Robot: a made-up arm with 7 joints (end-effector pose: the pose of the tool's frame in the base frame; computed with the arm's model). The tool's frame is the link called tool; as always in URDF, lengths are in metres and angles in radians.
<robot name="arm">
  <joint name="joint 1" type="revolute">
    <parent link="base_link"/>
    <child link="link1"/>
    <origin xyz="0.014 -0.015 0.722"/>
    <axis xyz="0 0 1"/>
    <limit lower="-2.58" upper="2.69" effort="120" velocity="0.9"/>
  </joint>
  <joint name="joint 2" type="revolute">
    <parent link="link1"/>
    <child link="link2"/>
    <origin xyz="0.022 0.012 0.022"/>
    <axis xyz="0 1 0"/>
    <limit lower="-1.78" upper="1.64" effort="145" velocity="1.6"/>
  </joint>
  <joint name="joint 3" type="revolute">
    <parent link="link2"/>
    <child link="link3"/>
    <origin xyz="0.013 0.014 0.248"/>
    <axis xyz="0 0 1"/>
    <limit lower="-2.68" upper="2.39" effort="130" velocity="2.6"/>
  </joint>
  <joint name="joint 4" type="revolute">
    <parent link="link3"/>
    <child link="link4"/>
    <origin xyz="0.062 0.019 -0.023"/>
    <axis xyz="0 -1 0"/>
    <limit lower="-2.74" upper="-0.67" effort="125" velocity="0.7"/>
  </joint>
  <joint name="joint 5" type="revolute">
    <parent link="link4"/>
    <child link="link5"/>
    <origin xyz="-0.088 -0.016 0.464"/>
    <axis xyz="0 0 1"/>
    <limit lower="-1.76" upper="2.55" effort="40" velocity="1.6"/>
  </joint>
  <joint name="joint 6" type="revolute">
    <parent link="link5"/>
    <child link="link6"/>
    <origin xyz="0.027 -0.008 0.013"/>
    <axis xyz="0 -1 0"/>
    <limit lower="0.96" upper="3.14" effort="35" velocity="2.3"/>
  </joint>
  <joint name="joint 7" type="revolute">
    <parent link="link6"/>
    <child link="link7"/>
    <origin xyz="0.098 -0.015 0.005"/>
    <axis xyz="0 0 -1"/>
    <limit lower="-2.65" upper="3.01" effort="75" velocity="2.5"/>
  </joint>
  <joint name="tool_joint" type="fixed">
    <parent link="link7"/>
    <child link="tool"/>
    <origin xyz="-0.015 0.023 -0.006" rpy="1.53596 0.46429 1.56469"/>
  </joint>
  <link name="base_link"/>
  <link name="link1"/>
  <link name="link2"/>
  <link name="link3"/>
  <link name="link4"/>
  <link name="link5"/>
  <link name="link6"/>
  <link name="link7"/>
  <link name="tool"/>
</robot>
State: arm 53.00 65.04 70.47 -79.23 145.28 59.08 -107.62
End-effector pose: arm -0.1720 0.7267 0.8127 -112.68 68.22 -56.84
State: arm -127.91 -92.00 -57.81 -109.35 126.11 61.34 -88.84
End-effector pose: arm -0.2592 0.3588 1.1392 -108.30 35.91 23.77
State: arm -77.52 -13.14 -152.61 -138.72 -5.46 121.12 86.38
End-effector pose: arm -0.2880 0.3280 0.5118 -12.03 99.92 62.68
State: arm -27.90 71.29 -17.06 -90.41 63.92 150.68 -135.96
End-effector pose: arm 0.3331 -0.4214 0.3122 12.48 86.79 87.02
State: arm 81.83 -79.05 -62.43 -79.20 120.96 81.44 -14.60
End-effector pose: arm 0.4363 -0.4200 1.1393 -30.42 66.94 -101.89
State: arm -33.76 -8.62 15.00 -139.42 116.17 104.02 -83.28
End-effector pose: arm 0.5214 -0.1460 0.6620 57.33 -20.30 100.55
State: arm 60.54 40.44 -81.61 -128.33 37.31 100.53 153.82
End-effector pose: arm 0.4907 -0.2675 0.6225 59.18 -51.98 -120.10
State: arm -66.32 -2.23 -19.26 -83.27 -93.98 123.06 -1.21
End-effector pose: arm 0.1118 -0.6142 1.1419 13.55 92.31 -67.33
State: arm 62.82 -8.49 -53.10 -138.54 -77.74 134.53 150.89
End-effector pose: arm 0.5332 0.1807 0.6922 51.60 -6.22 1.39
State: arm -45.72 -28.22 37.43 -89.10 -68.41 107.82 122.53
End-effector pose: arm 0.5489 0.0505 1.3016 13.87 -53.42 -11.29
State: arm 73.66 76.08 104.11 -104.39 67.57 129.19 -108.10
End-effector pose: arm -0.5378 0.2915 0.8746 -49.39 -2.49 -63.85
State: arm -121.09 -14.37 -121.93 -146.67 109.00 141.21 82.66
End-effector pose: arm -0.1505 0.2893 0.4844 85.15 86.28 -47.96
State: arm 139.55 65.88 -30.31 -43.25 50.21 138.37 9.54
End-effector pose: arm -0.4670 0.6182 0.7537 -2.78 -91.13 -152.45
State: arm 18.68 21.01 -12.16 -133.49 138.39 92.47 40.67
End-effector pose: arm 0.5225 0.0767 0.4549 -158.76 12.14 13.86
